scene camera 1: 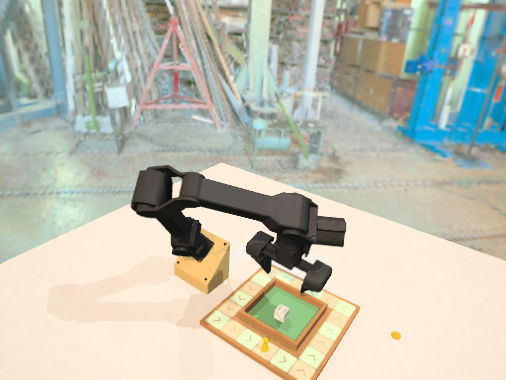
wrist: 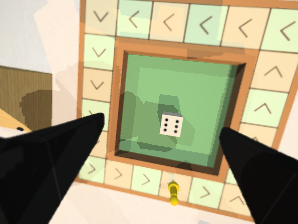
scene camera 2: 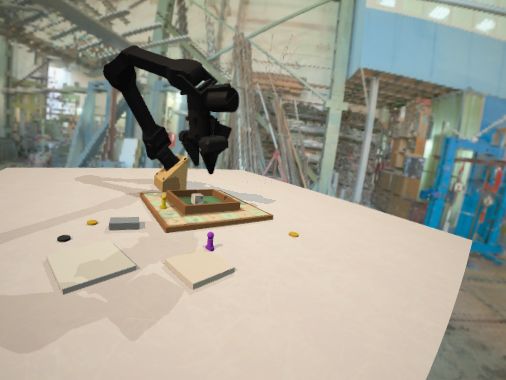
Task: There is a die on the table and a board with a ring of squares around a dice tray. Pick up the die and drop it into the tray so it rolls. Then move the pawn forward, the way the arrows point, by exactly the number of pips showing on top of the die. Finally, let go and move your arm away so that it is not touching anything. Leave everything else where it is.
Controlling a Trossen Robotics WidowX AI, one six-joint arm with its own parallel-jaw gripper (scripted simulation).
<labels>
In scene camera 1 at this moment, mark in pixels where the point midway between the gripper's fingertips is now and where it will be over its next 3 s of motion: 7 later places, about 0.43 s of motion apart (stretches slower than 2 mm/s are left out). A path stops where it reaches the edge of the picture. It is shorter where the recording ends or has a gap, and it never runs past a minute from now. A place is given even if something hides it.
My gripper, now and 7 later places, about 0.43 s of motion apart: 285, 282; 284, 290; 276, 311; 267, 327; 266, 334; 266, 340; 265, 345; 266, 339
</labels>
